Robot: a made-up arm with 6 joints. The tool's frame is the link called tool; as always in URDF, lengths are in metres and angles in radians. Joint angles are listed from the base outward.
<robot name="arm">
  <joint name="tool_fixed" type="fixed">
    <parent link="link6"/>
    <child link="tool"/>
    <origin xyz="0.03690 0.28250 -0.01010" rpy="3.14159 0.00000 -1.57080"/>
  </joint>
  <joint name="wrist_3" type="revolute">
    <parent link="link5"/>
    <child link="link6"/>
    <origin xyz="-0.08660 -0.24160 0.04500" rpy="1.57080 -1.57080 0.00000"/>
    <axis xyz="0 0 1"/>
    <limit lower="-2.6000" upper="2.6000"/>
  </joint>
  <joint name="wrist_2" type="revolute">
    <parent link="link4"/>
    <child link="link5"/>
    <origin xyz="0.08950 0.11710 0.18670" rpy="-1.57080 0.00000 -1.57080"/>
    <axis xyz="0 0 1"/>
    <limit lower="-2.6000" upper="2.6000"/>
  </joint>
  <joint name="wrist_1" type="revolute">
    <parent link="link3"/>
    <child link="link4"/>
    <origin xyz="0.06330 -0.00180 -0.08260" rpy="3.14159 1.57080 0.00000"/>
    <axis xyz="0 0 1"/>
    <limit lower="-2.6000" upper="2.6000"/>
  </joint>
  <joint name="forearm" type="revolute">
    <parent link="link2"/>
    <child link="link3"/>
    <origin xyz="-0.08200 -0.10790 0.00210" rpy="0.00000 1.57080 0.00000"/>
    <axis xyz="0 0 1"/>
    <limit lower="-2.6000" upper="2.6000"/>
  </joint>
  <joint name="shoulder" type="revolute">
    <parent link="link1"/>
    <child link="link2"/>
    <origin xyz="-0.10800 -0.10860 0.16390" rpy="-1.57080 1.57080 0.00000"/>
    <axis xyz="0 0 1"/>
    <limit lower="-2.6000" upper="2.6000"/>
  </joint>
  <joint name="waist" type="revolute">
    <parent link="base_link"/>
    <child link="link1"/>
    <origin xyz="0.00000 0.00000 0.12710" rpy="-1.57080 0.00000 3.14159"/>
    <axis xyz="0 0 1"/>
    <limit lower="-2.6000" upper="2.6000"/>
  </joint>
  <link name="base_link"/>
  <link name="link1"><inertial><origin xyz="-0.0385 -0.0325 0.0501"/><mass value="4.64"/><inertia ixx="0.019" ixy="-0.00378" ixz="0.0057" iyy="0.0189" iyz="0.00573" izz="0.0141"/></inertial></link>
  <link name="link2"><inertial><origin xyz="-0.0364 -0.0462 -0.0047"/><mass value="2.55"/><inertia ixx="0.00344" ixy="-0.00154" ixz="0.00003" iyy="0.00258" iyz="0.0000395" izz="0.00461"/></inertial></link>
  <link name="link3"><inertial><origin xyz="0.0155 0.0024 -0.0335"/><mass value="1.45"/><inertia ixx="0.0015" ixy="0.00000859" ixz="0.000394" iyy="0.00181" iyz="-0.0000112" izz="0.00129"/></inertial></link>
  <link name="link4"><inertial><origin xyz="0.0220 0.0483 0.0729"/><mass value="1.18"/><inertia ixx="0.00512" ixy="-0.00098" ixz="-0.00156" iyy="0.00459" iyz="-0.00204" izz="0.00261"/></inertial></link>
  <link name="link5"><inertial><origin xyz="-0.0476 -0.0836 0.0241"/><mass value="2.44"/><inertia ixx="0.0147" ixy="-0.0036" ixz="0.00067" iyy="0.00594" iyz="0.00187" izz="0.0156"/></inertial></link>
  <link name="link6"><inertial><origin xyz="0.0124 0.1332 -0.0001"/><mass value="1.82"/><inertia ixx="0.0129" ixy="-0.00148" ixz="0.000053" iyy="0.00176" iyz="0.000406" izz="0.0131"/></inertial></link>
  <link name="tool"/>
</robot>
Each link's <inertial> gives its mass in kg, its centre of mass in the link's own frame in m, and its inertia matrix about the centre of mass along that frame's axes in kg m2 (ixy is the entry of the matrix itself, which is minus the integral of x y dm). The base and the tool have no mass. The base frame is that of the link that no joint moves.
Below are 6 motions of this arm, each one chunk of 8 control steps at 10 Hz.
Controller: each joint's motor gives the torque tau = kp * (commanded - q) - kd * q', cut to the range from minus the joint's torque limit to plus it. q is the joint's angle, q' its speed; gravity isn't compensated. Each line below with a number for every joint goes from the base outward.
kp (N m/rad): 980 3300 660 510 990 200
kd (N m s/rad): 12 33 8.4 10 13 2.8
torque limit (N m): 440 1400 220 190 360 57
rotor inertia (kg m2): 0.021 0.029 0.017 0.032 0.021 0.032
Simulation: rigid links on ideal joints. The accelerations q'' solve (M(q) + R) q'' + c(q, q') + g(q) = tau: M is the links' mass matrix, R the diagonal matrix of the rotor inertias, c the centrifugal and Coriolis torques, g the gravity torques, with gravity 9.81 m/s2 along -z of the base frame. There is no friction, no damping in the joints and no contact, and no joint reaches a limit. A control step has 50 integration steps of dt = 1/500 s. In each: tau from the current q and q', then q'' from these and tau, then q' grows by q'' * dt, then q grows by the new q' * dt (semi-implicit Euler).
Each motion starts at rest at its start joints. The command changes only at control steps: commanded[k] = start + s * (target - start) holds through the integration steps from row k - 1 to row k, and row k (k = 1, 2, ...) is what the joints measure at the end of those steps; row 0 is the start. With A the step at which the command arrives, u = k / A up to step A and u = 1 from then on. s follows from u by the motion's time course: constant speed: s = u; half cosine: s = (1 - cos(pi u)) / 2; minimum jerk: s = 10 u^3 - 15 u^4 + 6 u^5; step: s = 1 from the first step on.
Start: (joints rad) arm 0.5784 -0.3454 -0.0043 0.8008 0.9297 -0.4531
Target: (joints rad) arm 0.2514 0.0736 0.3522 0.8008 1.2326 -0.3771
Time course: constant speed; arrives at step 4
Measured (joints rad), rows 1 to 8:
1: 0.4667 -0.2280 0.1403 0.8279 0.9807 -0.4407
2: 0.3997 -0.1279 0.2027 0.8205 1.0653 -0.4165
3: 0.3190 -0.0225 0.2914 0.8192 1.1404 -0.3989
4: 0.2355 0.0828 0.3834 0.8237 1.2154 -0.3832
5: 0.2718 0.0717 0.3212 0.7913 1.2330 -0.3606
6: 0.2538 0.0757 0.3504 0.8019 1.2273 -0.3767
7: 0.2594 0.0746 0.3417 0.8008 1.2286 -0.3712
8: 0.2600 0.0743 0.3403 0.7983 1.2293 -0.3706

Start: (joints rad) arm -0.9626 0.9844 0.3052 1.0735 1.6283 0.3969
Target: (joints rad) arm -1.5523 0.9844 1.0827 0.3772 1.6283 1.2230
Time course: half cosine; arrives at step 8
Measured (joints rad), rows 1 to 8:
1: -0.9877 0.9851 0.3268 1.0484 1.6268 0.4324
2: -1.0670 0.9856 0.4243 0.9785 1.6317 0.5085
3: -1.1688 0.9852 0.5537 0.8679 1.6337 0.6423
4: -1.2877 0.9862 0.7088 0.7391 1.6325 0.8013
5: -1.4015 0.9866 0.8583 0.6063 1.6312 0.9668
6: -1.4946 0.9866 0.9822 0.4911 1.6306 1.1072
7: -1.5510 0.9862 1.0599 0.4104 1.6312 1.2012
8: -1.5633 0.9857 1.0809 0.3774 1.6321 1.2350

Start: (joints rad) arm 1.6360 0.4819 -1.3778 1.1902 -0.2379 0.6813
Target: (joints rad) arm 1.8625 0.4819 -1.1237 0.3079 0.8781 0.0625
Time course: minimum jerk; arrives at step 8
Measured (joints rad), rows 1 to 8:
1: 1.6390 0.4827 -1.3580 1.1612 -0.2227 0.6663
2: 1.6570 0.4843 -1.3406 1.0672 -0.1171 0.6083
3: 1.6925 0.4867 -1.3044 0.8917 0.0849 0.4825
4: 1.7423 0.4882 -1.2530 0.6851 0.3398 0.3184
5: 1.8007 0.4875 -1.2063 0.5037 0.5897 0.1788
6: 1.8434 0.4863 -1.1606 0.3719 0.7758 0.0869
7: 1.8623 0.4861 -1.1275 0.3093 0.8667 0.0500
8: 1.8644 0.4862 -1.1140 0.3033 0.8800 0.0531

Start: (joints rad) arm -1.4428 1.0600 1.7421 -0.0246 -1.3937 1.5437
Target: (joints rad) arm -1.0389 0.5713 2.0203 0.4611 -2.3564 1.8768
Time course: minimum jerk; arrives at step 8
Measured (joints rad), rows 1 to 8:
1: -1.4689 1.0518 1.7639 0.0084 -1.4152 1.5370
2: -1.4263 1.0072 1.7976 0.0373 -1.5038 1.5494
3: -1.3529 0.9227 1.8493 0.1056 -1.6713 1.5969
4: -1.2730 0.8127 1.9156 0.2244 -1.8878 1.6679
5: -1.1754 0.7035 1.9671 0.3312 -2.0995 1.7564
6: -1.1057 0.6196 2.0111 0.4189 -2.2622 1.8198
7: -1.0649 0.5773 2.0296 0.4604 -2.3442 1.8579
8: -1.0573 0.5696 2.0325 0.4691 -2.3586 1.8678

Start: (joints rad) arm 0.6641 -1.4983 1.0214 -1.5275 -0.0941 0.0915
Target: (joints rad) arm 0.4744 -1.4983 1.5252 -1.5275 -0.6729 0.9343
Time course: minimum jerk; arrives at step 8
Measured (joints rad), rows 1 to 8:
1: 0.6277 -1.4934 1.0232 -1.5491 -0.0941 0.0966
2: 0.6109 -1.4946 1.0622 -1.5580 -0.1460 0.1647
3: 0.6004 -1.4923 1.1607 -1.5380 -0.2464 0.3241
4: 0.5538 -1.4952 1.2667 -1.5442 -0.3802 0.5071
5: 0.4998 -1.4970 1.3743 -1.5553 -0.5125 0.6908
6: 0.4702 -1.4973 1.4635 -1.5508 -0.6130 0.8392
7: 0.4523 -1.4967 1.5082 -1.5499 -0.6630 0.9160
8: 0.4438 -1.4961 1.5147 -1.5548 -0.6713 0.9299

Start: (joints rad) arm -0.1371 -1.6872 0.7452 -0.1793 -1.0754 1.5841
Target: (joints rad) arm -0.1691 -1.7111 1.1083 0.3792 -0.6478 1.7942
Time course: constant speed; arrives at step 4
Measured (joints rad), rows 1 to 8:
1: -0.1790 -1.6865 0.7966 -0.0277 -0.9548 1.6648
2: -0.1705 -1.6958 0.9092 0.1070 -0.8561 1.6982
3: -0.1731 -1.6998 0.9974 0.2569 -0.7489 1.7507
4: -0.1917 -1.7088 1.0819 0.3872 -0.6401 1.8062
5: -0.1960 -1.7133 1.0940 0.3745 -0.6435 1.8026
6: -0.2005 -1.7123 1.0842 0.3765 -0.6404 1.8085
7: -0.1951 -1.7122 1.0913 0.3776 -0.6428 1.8038
8: -0.1980 -1.7123 1.0878 0.3771 -0.6416 1.8061

